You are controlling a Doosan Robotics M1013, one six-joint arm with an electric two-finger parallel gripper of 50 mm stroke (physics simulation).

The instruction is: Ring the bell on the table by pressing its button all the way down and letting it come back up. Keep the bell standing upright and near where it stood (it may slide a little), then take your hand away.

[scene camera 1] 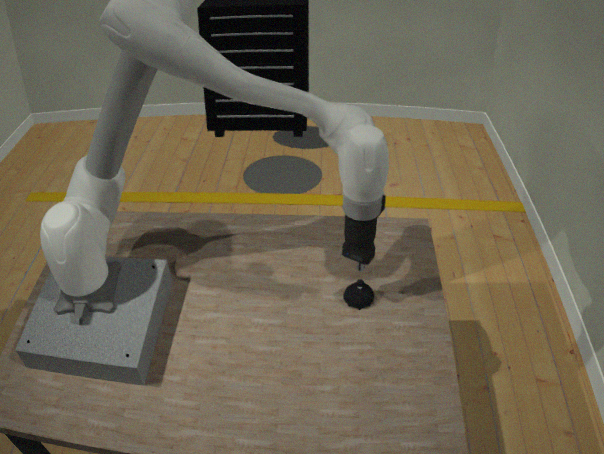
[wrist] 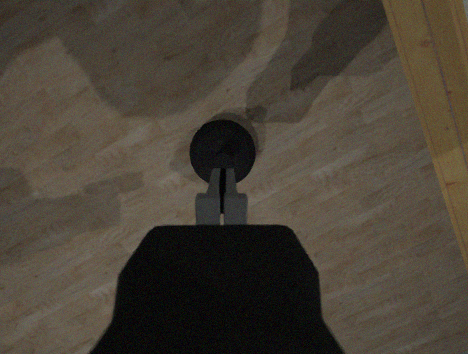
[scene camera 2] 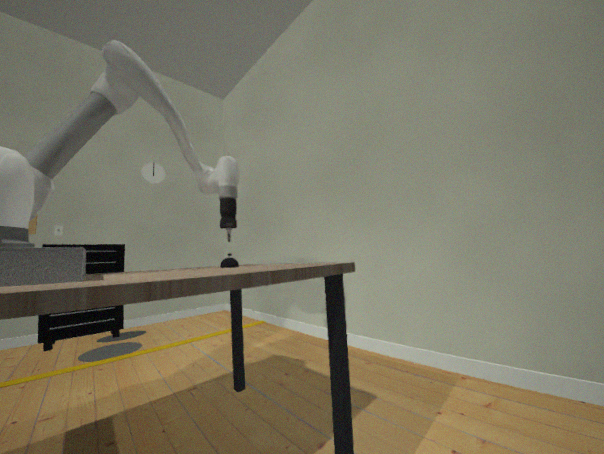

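A small black domed bell stands upright on the wooden table. Its button shows as a small dark knob raised above the dome in scene camera 2. My gripper is shut with nothing between its fingers. It points down above the bell, and a visible gap separates the fingertips from the button in scene camera 2. In the wrist view the fingertips overlap the near part of the bell and the button cannot be made out.
The grey base block under the arm stands at the table's left side. The table's right edge lies a little to the right of the bell. A black drawer cabinet stands on the floor behind the table.
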